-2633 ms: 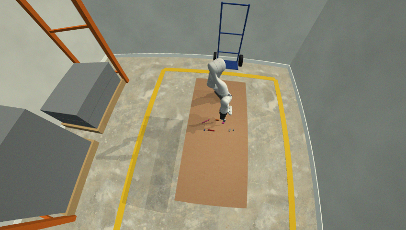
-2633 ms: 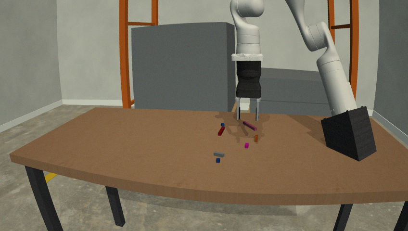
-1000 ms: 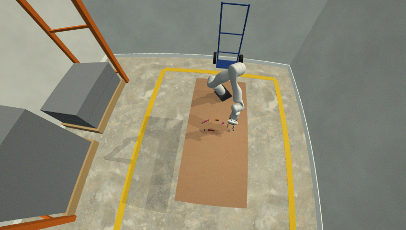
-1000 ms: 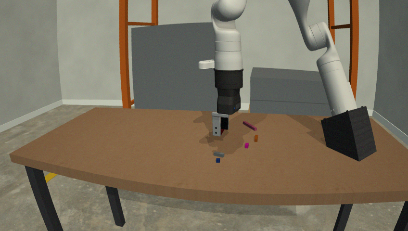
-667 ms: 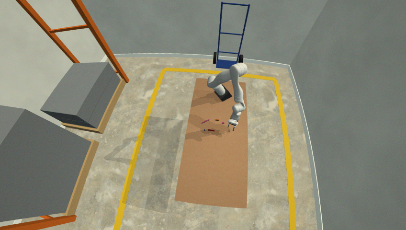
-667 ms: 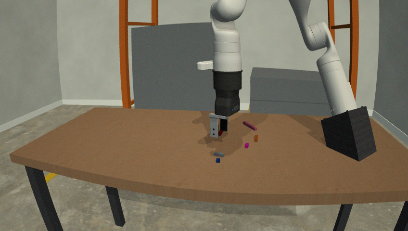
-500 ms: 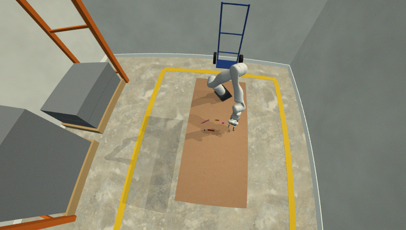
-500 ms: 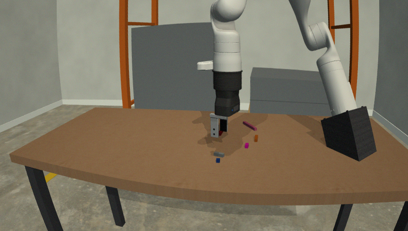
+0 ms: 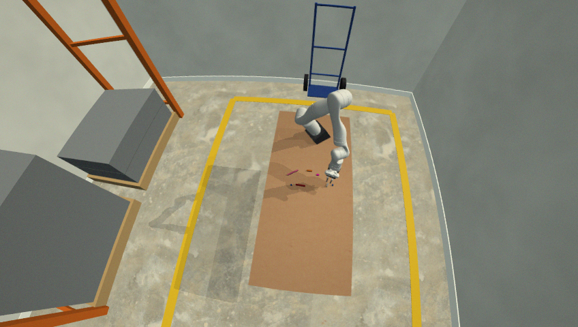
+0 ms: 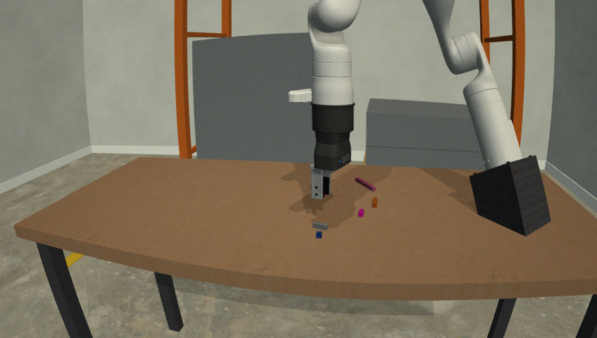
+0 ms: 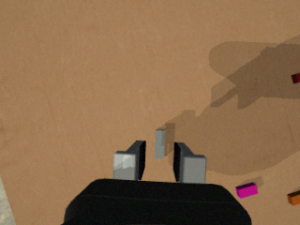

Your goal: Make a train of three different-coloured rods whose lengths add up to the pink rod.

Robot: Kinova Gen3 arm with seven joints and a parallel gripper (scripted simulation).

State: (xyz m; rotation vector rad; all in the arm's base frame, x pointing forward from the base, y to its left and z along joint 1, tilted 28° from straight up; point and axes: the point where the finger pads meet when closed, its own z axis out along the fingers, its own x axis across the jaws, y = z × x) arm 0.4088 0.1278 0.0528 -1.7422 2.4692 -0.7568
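Right now my hand is 8 cm above the grey rod. From my hand the other things lie so: red rod (1 cm ahead, 20 cm to the right, 8 cm below); orange rod (11 cm behind, 13 cm to the right, 8 cm below); magenta rod (8 cm behind, 7 cm to the right, 8 cm below).
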